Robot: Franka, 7 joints.
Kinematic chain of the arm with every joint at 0, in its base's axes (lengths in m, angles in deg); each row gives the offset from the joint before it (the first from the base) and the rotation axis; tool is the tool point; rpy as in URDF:
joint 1: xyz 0 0 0.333 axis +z
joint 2: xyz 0 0 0 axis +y
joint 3: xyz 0 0 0.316 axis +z
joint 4: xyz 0.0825 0 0 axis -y
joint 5: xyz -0.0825 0 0.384 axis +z
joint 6: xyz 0 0 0 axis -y
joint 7: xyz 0.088 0 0 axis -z
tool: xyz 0 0 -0.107 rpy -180 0 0
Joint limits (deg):
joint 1: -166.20..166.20
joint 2: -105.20..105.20
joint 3: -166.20..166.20
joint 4: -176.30..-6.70
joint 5: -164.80..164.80
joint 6: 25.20..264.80
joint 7: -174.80..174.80
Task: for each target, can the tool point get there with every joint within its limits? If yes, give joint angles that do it. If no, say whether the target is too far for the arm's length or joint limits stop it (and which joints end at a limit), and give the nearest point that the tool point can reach.
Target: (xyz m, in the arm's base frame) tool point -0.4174 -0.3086 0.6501
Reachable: yes | joints -29.61 -55.76 -89.23 -99.43 -82.58 231.12 -7.39
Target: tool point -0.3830 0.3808 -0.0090
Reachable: yes | joints -16.16 -67.23 141.08 -107.70 113.69 78.88 23.46
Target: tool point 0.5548 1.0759 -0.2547
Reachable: no: too far | nearest point 0.3537 0.6859 -0.0417 | short by 0.488 m
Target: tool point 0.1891 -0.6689 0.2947
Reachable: yes | joints -60.86 46.80 -30.22 -91.49 -53.81 216.19 -39.51
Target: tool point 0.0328 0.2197 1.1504
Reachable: yes | joints -83.28 -39.40 9.21 -40.36 98.72 140.16 134.91
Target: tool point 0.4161 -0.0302 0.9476
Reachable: yes | joints -59.48 0.76 74.05 -52.21 105.21 211.10 -62.03
